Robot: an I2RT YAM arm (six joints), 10 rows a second.
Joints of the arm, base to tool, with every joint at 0 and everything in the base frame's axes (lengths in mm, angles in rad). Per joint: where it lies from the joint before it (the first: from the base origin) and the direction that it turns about. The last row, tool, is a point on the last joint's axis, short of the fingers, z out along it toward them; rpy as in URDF.
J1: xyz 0 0 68 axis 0 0 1
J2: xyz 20 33.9 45.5 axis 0 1 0
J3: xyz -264 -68.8 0 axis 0 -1 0
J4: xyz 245 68.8 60 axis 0 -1 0
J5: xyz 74 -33.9 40.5 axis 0 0 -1
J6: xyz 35.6 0 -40.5 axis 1 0 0
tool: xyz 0 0 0 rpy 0 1.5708 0
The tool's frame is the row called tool.
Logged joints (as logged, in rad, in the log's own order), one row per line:
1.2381 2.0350 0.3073 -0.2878 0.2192 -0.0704
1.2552 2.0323 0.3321 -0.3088 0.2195 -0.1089
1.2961 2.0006 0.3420 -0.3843 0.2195 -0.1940
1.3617 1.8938 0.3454 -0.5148 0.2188 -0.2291
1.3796 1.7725 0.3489 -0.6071 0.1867 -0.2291
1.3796 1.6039 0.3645 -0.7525 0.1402 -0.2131
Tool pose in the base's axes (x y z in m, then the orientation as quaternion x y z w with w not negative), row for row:
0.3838 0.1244 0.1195 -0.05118 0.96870 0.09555 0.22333
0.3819 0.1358 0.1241 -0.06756 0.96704 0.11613 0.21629
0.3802 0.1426 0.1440 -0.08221 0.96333 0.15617 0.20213
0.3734 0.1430 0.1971 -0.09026 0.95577 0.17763 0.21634
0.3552 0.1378 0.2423 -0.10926 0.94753 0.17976 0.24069
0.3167 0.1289 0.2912 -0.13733 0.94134 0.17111 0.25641
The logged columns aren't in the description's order. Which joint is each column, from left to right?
Columns, left to right: J3, J2, J1, J4, J6, J5.
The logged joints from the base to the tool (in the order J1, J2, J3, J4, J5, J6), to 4 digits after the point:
0.3073 2.0350 1.2381 -0.2878 -0.0704 0.2192
0.3321 2.0323 1.2552 -0.3088 -0.1089 0.2195
0.3420 2.0006 1.2961 -0.3843 -0.1940 0.2195
0.3454 1.8938 1.3617 -0.5148 -0.2291 0.2188
0.3489 1.7725 1.3796 -0.6071 -0.2291 0.1867
0.3645 1.6039 1.3796 -0.7525 -0.2131 0.1402

